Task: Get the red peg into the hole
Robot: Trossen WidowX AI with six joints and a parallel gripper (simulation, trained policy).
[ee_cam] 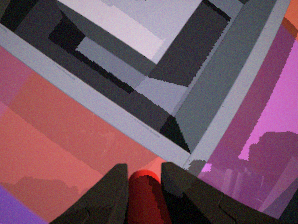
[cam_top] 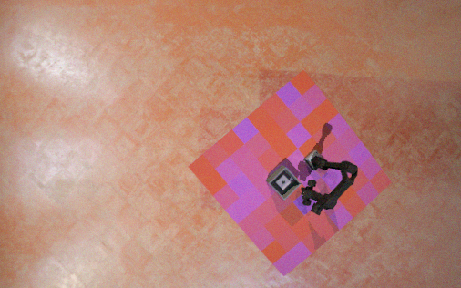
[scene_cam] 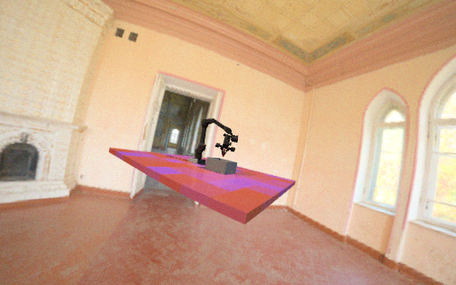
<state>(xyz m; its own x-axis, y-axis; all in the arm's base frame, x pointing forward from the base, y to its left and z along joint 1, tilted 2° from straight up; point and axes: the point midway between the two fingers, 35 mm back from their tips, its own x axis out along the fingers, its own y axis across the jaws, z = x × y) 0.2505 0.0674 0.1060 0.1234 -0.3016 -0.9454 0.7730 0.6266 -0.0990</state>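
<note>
Now: the red peg 1 cm behind my gripper tip, 1 cm to the left of it and 3 cm above it. The rest, counted from my gripper tip: grey box (7 cm ahead, 10 cm to the right, 10 cm below); then plate (7 cm ahead, 10 cm to the right, 8 cm below).
</note>
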